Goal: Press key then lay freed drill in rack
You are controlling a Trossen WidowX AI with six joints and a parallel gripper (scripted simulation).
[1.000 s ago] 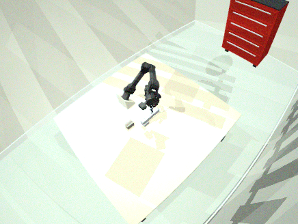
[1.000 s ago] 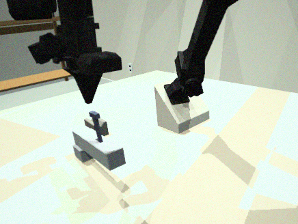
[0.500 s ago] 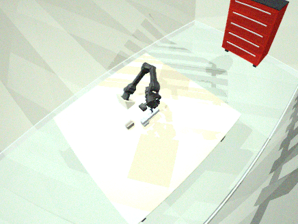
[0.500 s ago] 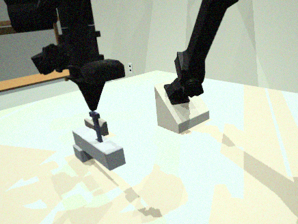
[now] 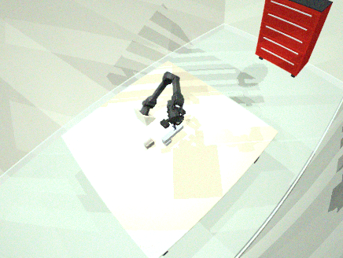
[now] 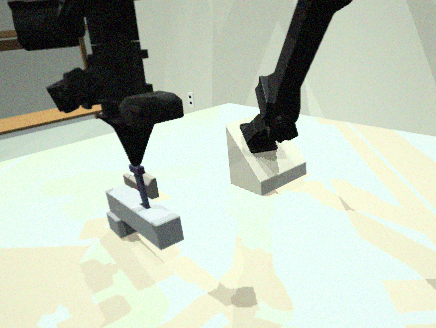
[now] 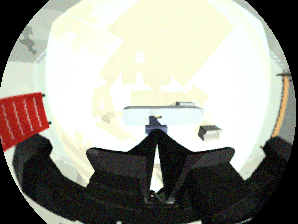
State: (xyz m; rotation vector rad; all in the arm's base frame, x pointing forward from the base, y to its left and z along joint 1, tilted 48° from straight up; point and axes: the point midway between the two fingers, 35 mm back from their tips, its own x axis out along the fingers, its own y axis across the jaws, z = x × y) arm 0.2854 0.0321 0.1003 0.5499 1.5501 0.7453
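The blue key lies 30 mm below my gripper tip. The rest, counted from my gripper tip: grey block: 90 mm below, 30 mm to the right; then grey rack: 200 mm to the right, 120 mm below, 60 mm behind; then drill: 80 mm below, 50 mm to the right.
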